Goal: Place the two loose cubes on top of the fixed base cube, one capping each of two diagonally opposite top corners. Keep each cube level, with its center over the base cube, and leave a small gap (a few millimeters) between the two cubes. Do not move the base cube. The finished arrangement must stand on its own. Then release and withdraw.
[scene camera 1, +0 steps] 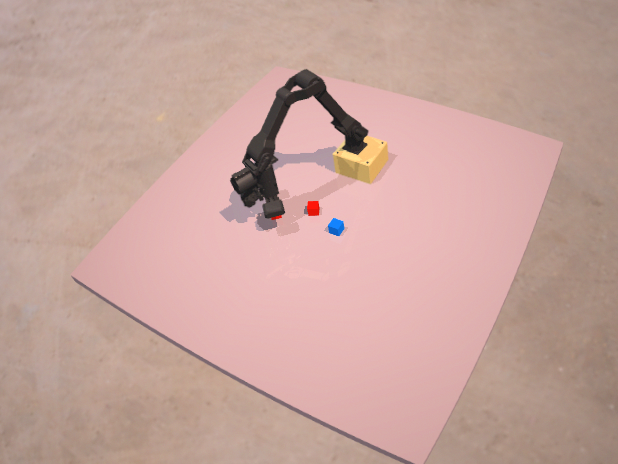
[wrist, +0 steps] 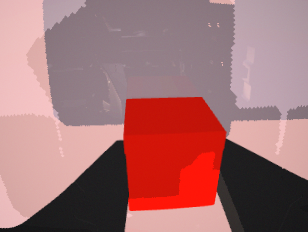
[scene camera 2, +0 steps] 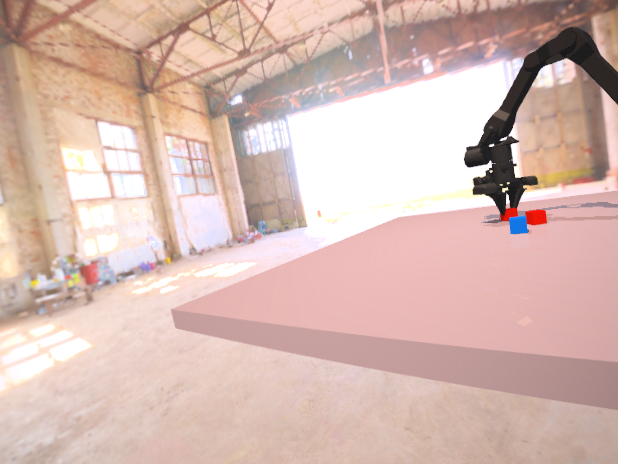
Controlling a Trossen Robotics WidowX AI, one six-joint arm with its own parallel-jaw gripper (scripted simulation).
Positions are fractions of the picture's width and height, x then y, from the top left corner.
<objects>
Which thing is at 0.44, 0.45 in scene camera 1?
My gripper.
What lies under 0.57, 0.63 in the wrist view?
A red cube.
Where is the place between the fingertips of my gripper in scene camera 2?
At 0.82, 0.46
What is my gripper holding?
A red cube.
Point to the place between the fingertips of my gripper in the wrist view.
0.55, 0.64
</objects>
